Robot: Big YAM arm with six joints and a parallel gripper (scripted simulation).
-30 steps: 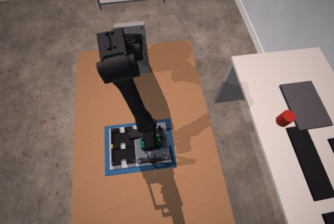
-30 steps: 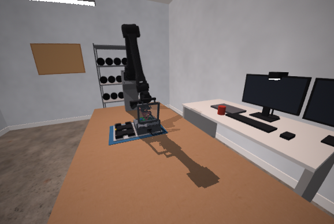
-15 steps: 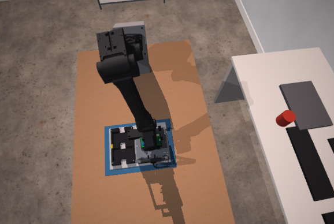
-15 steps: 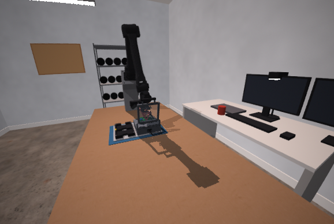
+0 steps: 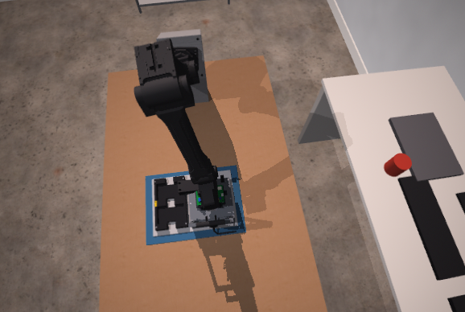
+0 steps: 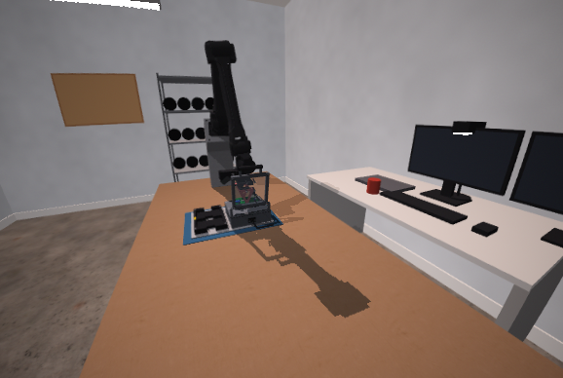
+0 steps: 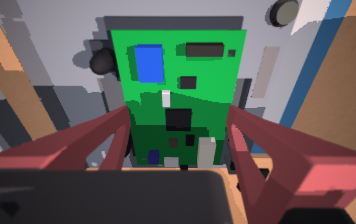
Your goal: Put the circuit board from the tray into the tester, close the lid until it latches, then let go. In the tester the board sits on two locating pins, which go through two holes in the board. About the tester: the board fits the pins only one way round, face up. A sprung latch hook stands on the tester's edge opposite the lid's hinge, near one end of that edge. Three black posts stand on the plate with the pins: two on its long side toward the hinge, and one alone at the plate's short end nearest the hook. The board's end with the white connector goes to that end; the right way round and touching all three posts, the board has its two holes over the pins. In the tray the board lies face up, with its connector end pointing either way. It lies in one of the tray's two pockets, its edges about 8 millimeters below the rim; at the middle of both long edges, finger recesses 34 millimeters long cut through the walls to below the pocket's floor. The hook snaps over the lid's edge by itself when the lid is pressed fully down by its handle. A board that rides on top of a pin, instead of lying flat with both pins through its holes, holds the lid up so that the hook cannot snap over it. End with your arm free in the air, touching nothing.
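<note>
The green circuit board lies right at my hand. Also, from my hand: clear lid 13 cm ahead, 10 cm above, 2 cm to the left.
</note>
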